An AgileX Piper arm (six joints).
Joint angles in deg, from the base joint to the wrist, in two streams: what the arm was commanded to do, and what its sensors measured. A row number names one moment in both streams.
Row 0, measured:
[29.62, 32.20, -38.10, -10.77, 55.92, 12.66]
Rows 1 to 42, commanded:
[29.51, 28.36, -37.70, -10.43, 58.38, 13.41]
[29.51, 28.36, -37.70, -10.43, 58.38, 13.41]
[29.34, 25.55, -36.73, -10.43, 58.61, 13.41]
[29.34, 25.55, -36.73, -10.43, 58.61, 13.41]
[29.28, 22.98, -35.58, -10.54, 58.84, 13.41]
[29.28, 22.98, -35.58, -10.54, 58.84, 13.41]
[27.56, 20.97, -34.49, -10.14, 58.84, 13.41]
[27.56, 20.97, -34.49, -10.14, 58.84, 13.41]
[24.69, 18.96, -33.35, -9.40, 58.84, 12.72]
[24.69, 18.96, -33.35, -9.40, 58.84, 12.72]
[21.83, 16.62, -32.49, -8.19, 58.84, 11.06]
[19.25, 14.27, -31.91, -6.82, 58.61, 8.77]
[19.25, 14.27, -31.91, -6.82, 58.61, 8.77]
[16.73, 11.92, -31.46, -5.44, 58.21, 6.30]
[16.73, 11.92, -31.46, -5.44, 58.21, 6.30]
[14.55, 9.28, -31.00, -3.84, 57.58, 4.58]
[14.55, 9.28, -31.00, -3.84, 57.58, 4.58]
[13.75, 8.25, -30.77, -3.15, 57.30, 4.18]
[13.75, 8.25, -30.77, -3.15, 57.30, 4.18]
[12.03, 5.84, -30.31, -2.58, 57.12, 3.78]
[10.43, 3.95, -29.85, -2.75, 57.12, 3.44]
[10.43, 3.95, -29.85, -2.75, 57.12, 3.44]
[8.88, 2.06, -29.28, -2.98, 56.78, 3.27]
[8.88, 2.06, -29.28, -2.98, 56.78, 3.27]
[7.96, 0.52, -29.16, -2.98, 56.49, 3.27]
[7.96, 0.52, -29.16, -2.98, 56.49, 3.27]
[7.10, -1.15, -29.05, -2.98, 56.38, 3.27]
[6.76, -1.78, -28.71, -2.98, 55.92, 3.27]
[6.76, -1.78, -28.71, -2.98, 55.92, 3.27]
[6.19, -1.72, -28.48, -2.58, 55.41, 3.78]
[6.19, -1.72, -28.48, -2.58, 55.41, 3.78]
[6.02, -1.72, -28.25, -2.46, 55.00, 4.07]
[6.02, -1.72, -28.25, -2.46, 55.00, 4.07]
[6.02, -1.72, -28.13, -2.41, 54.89, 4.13]
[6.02, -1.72, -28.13, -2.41, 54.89, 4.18]
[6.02, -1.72, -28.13, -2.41, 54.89, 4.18]
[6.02, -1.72, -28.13, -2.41, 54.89, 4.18]
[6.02, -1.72, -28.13, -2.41, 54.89, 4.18]
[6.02, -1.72, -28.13, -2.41, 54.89, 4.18]
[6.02, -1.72, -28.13, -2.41, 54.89, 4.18]
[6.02, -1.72, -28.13, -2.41, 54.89, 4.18]
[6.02, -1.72, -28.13, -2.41, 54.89, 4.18]
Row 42, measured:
[6.30, -0.23, -28.36, -2.86, 55.52, 3.95]
